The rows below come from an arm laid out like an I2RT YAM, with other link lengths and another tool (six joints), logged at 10 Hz.
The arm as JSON. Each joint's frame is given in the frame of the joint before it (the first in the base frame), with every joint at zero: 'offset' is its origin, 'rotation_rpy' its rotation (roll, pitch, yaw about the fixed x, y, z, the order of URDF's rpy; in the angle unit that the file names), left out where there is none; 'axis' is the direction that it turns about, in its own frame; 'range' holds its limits. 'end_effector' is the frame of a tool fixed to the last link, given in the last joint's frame.
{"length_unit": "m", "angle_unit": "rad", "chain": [
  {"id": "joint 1", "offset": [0.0, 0.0, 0.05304], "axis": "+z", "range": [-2.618, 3.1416]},
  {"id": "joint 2", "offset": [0.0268, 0.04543, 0.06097], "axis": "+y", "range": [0.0, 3.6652]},
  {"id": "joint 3", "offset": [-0.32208, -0.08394, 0.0], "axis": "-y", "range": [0.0, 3.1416]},
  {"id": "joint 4", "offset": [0.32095, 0.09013, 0.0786], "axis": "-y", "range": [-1.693, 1.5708]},
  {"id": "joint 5", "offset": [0.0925, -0.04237, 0.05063], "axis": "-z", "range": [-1.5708, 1.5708]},
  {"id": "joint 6", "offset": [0.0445, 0.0, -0.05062], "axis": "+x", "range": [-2.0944, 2.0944]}
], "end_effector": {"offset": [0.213, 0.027, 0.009], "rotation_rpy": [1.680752, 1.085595, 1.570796]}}
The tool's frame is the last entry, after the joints.
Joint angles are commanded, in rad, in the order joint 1, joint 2, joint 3, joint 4, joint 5, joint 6. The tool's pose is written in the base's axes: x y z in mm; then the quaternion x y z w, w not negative. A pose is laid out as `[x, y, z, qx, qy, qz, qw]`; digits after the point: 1 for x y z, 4 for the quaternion.
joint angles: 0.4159, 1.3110, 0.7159, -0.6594, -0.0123, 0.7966
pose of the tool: [344.0, 179.1, -14.1, 0.4183, 0.9022, 0.0727, 0.0766]
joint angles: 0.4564, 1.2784, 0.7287, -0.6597, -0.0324, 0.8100
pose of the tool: [342.7, 201.3, 4.0, 0.4029, 0.9063, 0.0986, 0.0808]
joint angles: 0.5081, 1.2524, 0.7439, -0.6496, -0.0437, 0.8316
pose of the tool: [341.3, 226.7, 22.8, 0.3862, 0.9097, 0.1253, 0.0873]
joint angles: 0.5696, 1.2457, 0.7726, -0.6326, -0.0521, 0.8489
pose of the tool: [340.1, 257.8, 42.7, 0.3629, 0.9145, 0.1523, 0.0932]
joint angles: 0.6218, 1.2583, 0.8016, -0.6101, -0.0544, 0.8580
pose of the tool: [339.5, 285.2, 56.6, 0.3412, 0.9190, 0.1717, 0.0978]
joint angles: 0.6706, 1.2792, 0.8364, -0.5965, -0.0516, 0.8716
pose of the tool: [338.0, 310.3, 68.5, 0.3241, 0.9222, 0.1856, 0.1000]
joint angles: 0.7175, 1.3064, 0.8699, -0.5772, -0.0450, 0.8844
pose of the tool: [336.7, 335.0, 78.0, 0.3081, 0.9248, 0.1979, 0.1028]
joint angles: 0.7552, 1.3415, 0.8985, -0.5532, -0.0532, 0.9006
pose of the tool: [334.0, 359.3, 82.6, 0.2959, 0.9267, 0.2102, 0.0974]
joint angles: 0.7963, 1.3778, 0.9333, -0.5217, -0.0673, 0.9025
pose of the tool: [330.0, 389.0, 91.3, 0.2740, 0.9296, 0.2281, 0.0937]
